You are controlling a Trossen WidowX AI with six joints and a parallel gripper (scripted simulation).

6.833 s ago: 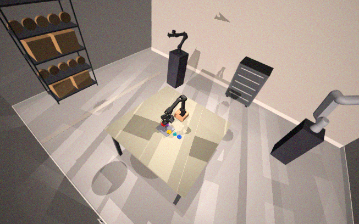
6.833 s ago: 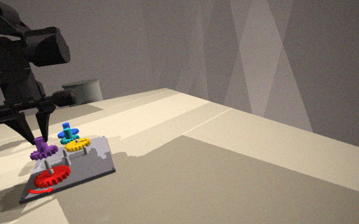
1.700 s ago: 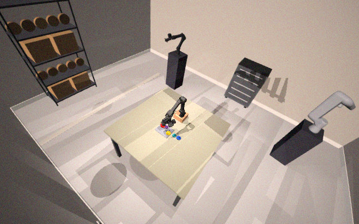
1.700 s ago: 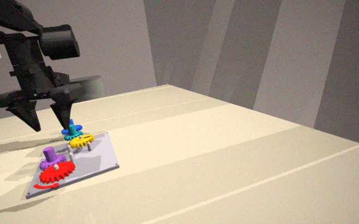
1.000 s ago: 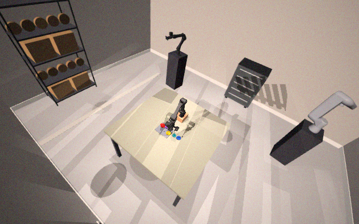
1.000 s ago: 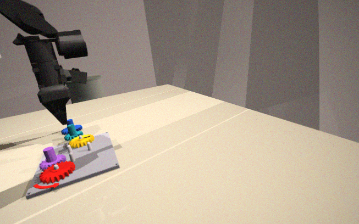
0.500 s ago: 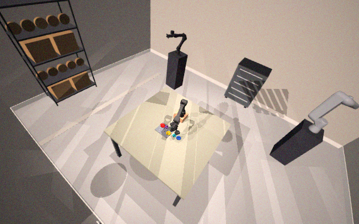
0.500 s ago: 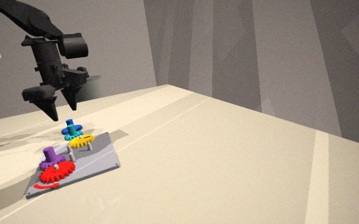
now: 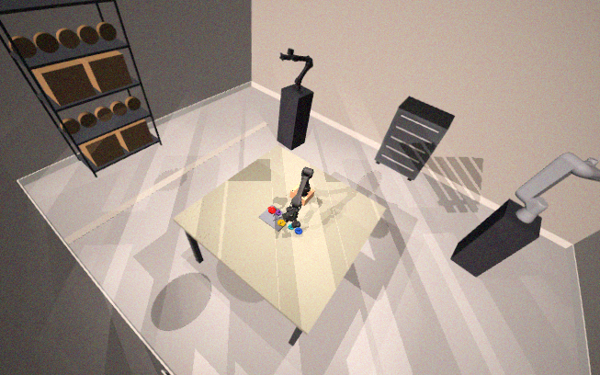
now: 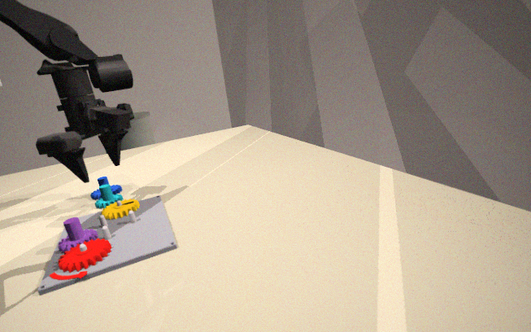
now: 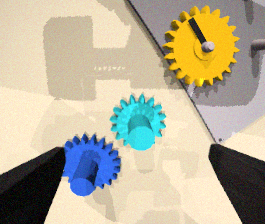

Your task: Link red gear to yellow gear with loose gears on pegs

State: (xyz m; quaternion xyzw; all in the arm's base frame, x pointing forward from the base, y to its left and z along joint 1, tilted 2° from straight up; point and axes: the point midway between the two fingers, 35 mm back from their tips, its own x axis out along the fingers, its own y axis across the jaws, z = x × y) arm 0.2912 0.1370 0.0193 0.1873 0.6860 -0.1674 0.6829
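Now: the teal gear 1 cm behind my gripper tip and 5 cm below it. The rest, counted from my gripper tip: yellow gear 3 cm ahead, 8 cm to the right, 5 cm below; grey board 3 cm ahead, 16 cm to the right, 6 cm below; blue gear 2 cm behind, 6 cm to the left, 5 cm below.
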